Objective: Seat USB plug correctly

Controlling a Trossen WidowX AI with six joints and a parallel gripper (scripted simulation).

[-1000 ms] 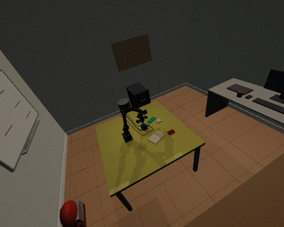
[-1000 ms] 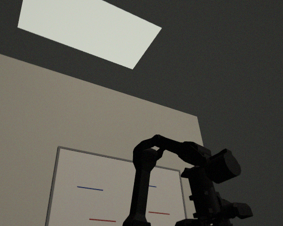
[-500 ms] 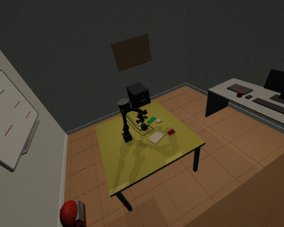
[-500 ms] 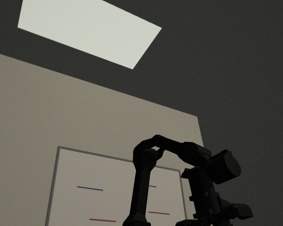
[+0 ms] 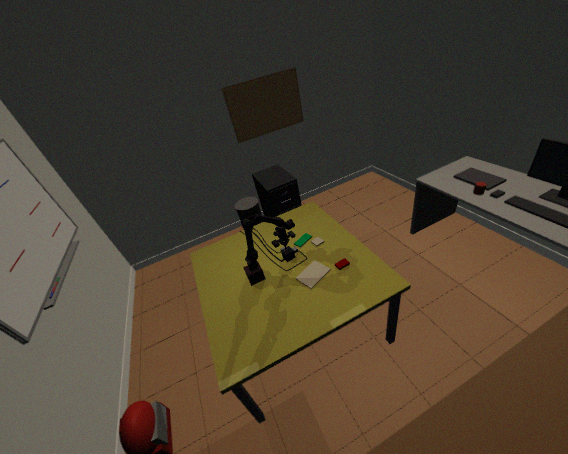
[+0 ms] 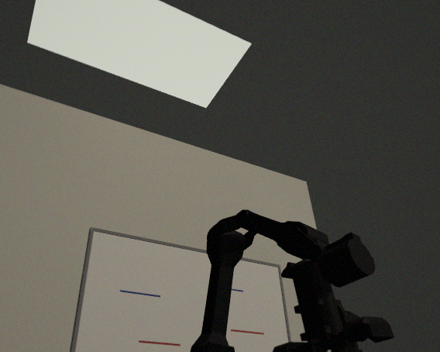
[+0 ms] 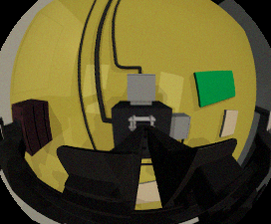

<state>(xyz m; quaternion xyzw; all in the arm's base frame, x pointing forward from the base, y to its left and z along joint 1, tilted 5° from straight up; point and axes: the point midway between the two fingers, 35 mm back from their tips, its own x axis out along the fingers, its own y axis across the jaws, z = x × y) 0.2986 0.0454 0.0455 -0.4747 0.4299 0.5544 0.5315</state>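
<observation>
My gripper tip is 3 cm above the pale grey socket. Also, from my gripper tip: red block (27 cm ahead, 35 cm to the right, 9 cm below); green card (20 cm ahead, 8 cm to the left, 10 cm below).
</observation>
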